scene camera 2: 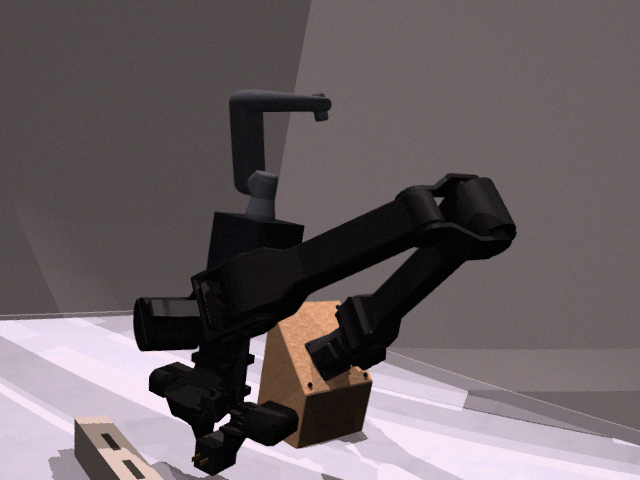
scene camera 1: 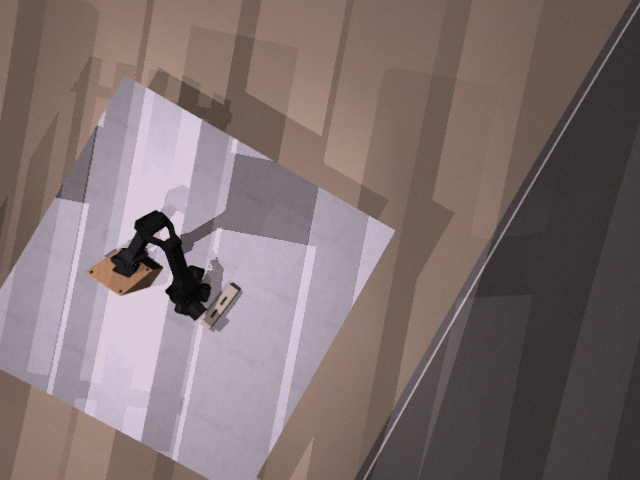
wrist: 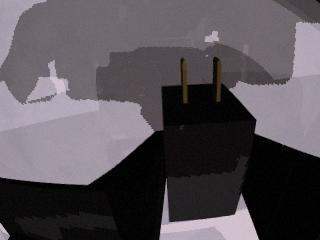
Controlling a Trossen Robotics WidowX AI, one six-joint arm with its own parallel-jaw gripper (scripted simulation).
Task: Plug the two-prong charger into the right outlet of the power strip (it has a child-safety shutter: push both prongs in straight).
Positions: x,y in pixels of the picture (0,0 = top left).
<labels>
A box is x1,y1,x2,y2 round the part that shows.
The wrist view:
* gripper: 195,137 [0,129,319,239]
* two-prong charger: 208,134 [161,57,255,220], held by the gripper
</labels>
